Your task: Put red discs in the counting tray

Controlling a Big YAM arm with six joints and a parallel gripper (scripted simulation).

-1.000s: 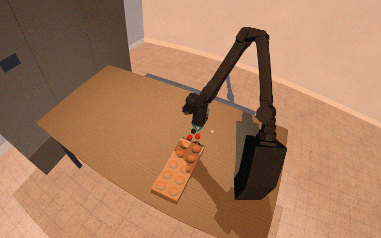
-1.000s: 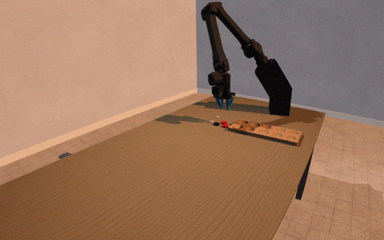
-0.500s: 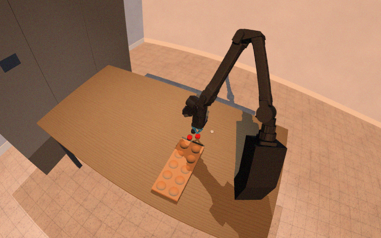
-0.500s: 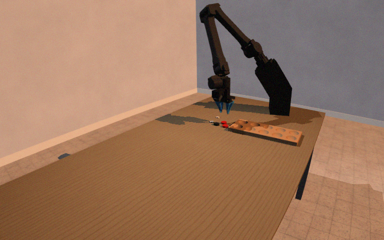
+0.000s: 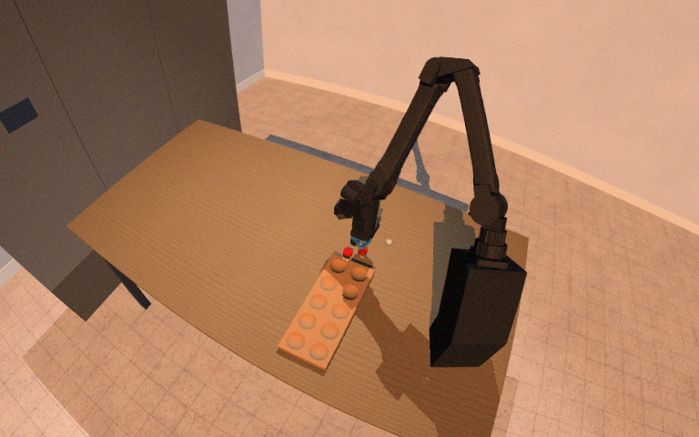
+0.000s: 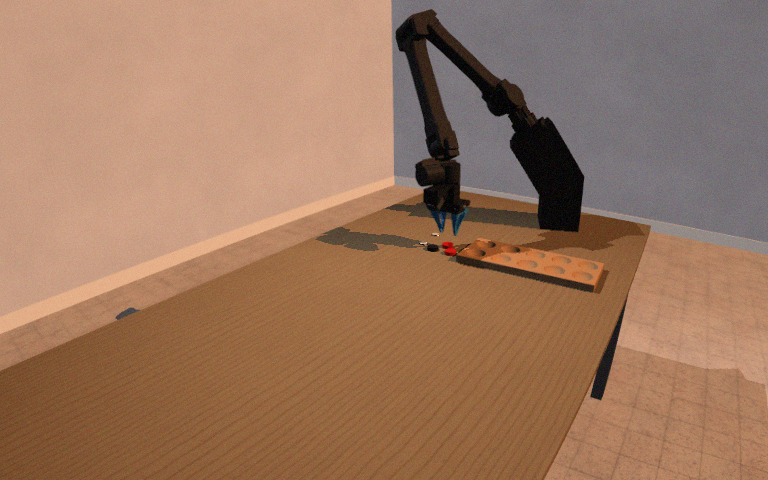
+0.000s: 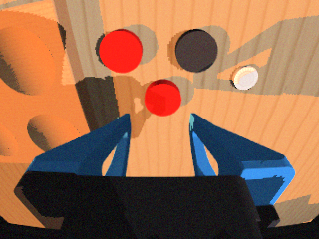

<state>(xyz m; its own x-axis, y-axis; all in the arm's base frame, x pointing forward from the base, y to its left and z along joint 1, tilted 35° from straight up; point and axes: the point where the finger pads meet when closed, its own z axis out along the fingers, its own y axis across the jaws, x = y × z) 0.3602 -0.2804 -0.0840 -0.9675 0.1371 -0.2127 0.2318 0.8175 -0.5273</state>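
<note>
The black disc is 30 mm ahead of my hand, 40 mm to the right of it and 50 mm below it. From my hand the other things lie so: orange counting tray 60 mm ahead, 250 mm to the left, 40 mm below.
</note>
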